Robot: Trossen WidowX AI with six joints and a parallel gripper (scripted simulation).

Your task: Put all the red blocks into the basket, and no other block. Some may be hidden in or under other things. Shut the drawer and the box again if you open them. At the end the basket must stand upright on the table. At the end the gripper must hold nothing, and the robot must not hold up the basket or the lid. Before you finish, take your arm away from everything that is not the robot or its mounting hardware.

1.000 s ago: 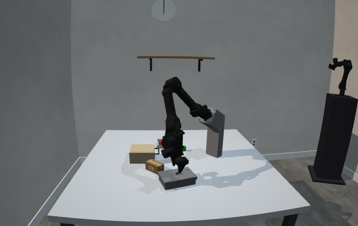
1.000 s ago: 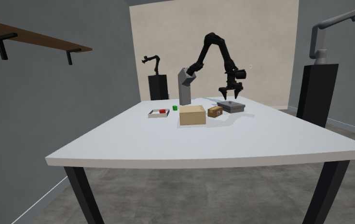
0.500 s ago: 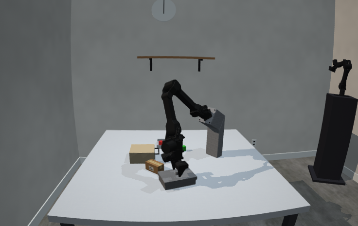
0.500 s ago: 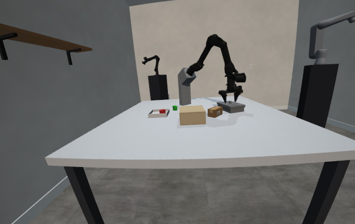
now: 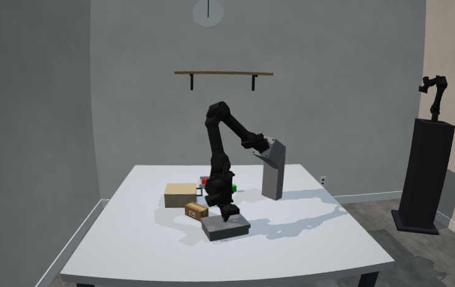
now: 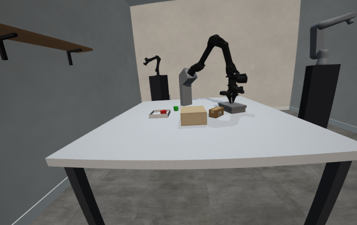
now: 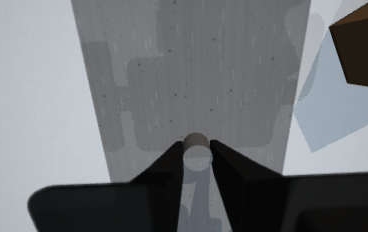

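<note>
The dark grey box is 8 cm below my hand. Round my hand: cardboard box (18 cm ahead, 7 cm to the right, 6 cm below); then knobbed lid (4 cm below); then shallow basket (30 cm ahead, 49 cm to the right, 8 cm below).
</note>
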